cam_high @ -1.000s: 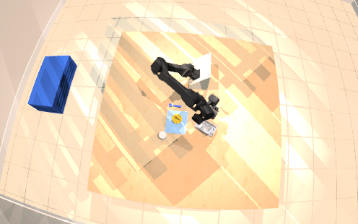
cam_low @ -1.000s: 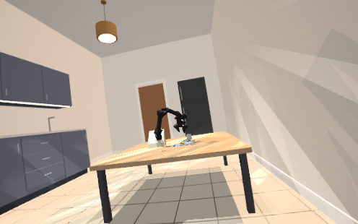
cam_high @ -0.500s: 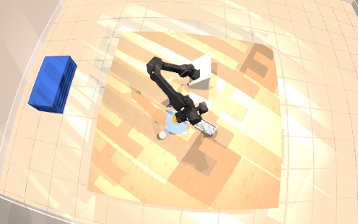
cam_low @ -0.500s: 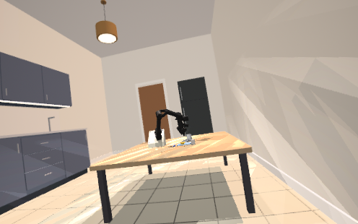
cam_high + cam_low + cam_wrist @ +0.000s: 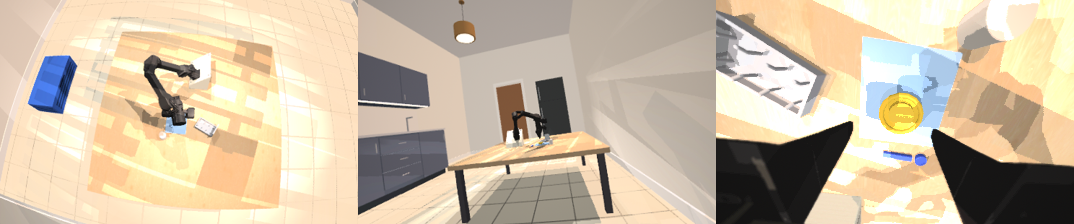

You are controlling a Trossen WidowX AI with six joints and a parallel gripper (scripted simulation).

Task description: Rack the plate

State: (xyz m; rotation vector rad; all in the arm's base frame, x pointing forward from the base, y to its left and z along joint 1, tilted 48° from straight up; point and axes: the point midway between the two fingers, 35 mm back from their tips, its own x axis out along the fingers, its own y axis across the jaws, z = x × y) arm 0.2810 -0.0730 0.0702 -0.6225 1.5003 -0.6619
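My gripper tip is now 1 cm to the left of the yellow plate and 5 cm above it. Round my gripper tip: grey dish rack: 4 cm ahead, 18 cm to the left, 4 cm below; white cup: 11 cm ahead, 9 cm to the right, 4 cm below; blue utensil: 10 cm behind, 4 cm to the right, 6 cm below.
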